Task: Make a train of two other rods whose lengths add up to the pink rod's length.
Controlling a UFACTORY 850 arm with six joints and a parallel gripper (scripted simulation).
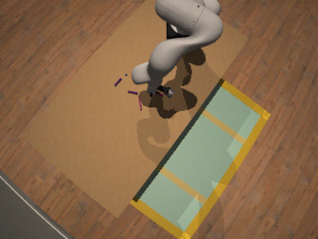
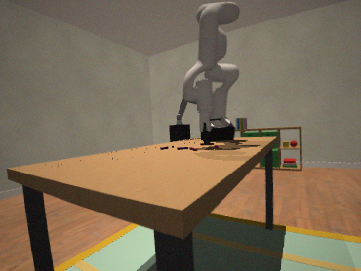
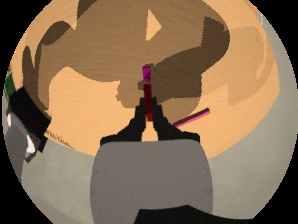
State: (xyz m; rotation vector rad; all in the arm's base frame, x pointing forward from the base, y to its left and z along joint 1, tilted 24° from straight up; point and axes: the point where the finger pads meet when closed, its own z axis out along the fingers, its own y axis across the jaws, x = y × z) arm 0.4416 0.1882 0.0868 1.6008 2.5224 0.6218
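My gripper is now 2 cm above the red rod. Also, from my hand: magenta rod (4 cm to the left, 3 cm below, 2 cm behind); tiny blue rod (20 cm to the right, 5 cm ahead, 3 cm below); pink rod (11 cm ahead, 3 cm below).
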